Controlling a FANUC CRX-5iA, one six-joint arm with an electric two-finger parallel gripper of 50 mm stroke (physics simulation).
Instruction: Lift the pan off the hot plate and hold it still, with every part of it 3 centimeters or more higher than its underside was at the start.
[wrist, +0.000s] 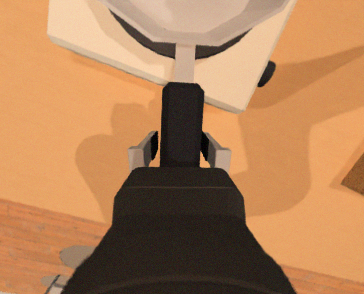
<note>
I see my gripper (179, 140), a cream hot plate (107, 39) and a grey pan (182, 100).
</note>
